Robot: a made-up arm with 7 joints. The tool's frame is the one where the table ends. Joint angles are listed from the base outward.
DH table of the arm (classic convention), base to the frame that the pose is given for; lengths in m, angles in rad. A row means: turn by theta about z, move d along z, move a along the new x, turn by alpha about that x. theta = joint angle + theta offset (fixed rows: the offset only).
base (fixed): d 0; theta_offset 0; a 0; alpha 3.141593
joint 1: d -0.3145; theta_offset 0; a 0; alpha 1.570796
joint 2: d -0.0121; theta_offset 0; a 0; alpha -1.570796
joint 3: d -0.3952; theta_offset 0; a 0; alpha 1.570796
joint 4: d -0.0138; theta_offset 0; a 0; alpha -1.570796
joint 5: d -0.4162; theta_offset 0; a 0; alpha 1.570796
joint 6: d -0.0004; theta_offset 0; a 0; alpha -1.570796
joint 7: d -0.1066; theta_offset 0; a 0; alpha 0
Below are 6 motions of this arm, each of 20 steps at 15 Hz.
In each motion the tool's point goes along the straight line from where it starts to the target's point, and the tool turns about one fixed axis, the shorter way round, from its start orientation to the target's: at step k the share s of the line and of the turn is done. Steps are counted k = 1, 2, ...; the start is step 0. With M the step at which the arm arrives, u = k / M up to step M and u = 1 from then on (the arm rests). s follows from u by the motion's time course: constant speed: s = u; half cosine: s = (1 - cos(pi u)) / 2; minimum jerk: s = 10 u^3 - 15 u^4 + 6 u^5.
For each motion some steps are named. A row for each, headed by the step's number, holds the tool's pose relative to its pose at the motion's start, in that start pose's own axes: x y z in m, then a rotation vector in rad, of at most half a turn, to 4 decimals.
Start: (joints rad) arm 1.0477 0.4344 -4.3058 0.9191 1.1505 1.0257 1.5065
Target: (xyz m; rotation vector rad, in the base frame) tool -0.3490 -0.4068 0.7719 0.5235 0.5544 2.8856
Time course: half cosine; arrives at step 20
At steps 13, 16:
13: -0.1933 0.0249 0.1232 0.1533 1.3992 0.2506
16: -0.2405 0.0310 0.1532 0.1907 1.7409 0.3118

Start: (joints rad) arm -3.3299 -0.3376 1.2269 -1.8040 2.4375 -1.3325 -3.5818
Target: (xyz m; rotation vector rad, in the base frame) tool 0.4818 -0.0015 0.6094 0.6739 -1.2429 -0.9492
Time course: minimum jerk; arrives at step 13
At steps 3, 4, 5, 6, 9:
3: 0.0042 0.0272 0.0226 0.0087 0.1546 -0.0509
4: 0.0087 0.0560 0.0465 0.0179 0.3181 -0.1048
5: 0.0147 0.0940 0.0780 0.0300 0.5343 -0.1760
6: 0.0215 0.1382 0.1147 0.0442 0.7856 -0.2587
9: 0.0416 0.2668 0.2214 0.0853 1.5165 -0.4995

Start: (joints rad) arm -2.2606 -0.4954 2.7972 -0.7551 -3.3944 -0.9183 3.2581
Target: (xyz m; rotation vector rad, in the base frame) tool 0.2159 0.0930 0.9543 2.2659 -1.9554 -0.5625
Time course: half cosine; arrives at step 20
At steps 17, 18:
17: 0.1432 -0.2864 0.1232 0.1002 0.1982 0.9435
18: 0.1477 -0.2954 0.1271 0.1033 0.2045 0.9734

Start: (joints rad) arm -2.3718 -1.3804 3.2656 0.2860 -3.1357 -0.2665 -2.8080
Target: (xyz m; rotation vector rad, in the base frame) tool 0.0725 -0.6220 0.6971 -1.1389 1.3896 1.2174
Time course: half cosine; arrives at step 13
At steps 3, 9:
3: -0.0020 0.0577 0.0626 0.1116 0.0195 -0.0543
9: -0.0125 0.3598 0.3906 0.6959 0.1213 -0.3386

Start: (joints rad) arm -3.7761 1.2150 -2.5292 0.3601 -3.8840 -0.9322 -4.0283
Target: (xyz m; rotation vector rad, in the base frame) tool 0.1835 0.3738 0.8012 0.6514 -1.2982 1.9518
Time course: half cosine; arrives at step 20
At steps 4, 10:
4: 0.0659 0.0819 -0.0002 0.2108 -0.0532 -0.1345
10: 0.3450 0.4289 -0.0010 1.1037 -0.2787 -0.7045

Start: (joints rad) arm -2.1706 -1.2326 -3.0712 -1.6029 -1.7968 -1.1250 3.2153
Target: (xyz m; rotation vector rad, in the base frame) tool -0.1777 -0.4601 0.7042 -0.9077 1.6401 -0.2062
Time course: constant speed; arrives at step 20
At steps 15, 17, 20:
15: 0.2540 0.0487 -0.1444 0.2490 -0.0885 -0.1552
17: 0.2879 0.0552 -0.1637 0.2821 -0.1003 -0.1759
20: 0.3387 0.0650 -0.1925 0.3319 -0.1180 -0.2070

